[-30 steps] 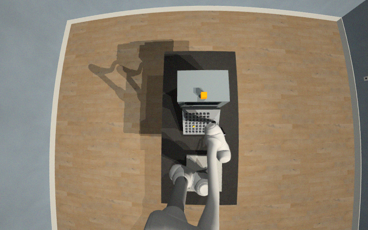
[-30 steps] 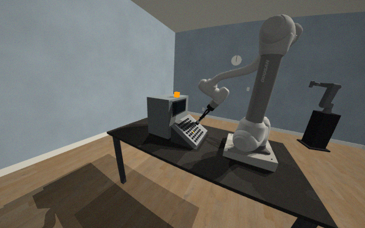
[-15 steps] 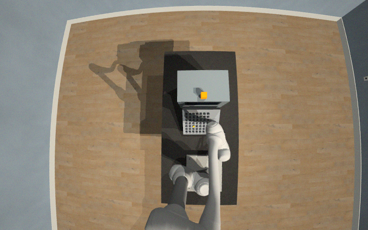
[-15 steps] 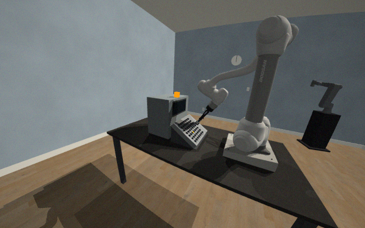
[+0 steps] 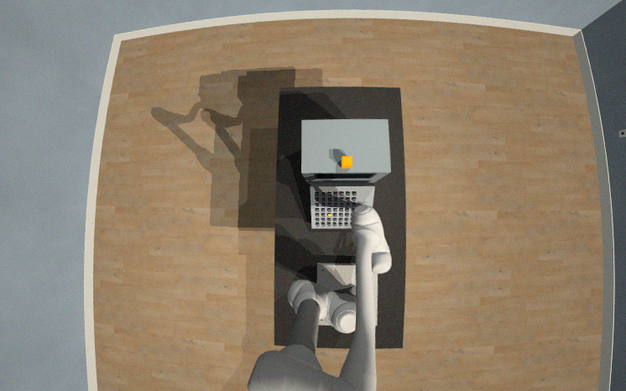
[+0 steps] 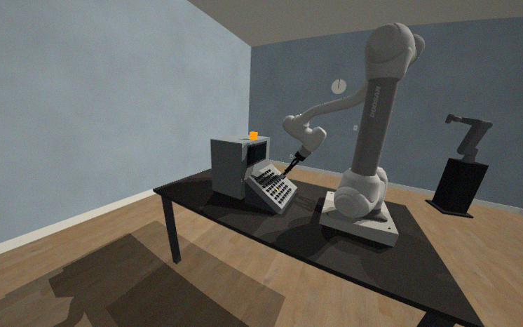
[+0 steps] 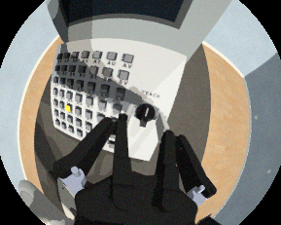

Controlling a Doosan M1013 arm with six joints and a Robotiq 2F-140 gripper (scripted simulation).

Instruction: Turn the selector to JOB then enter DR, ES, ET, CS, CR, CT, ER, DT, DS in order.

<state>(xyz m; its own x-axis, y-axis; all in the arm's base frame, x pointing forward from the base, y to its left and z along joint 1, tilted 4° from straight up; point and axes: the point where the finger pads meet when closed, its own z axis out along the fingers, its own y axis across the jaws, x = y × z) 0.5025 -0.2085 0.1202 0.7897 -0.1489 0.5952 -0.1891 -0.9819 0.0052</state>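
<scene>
My gripper is now 20 mm short of the black selector knob and 20 mm above it. From my hand the other things lie so: sloped keypad 60 mm ahead, 100 mm to the left, 70 mm below; then key 20 mm ahead, 190 mm to the left, 50 mm below.
</scene>
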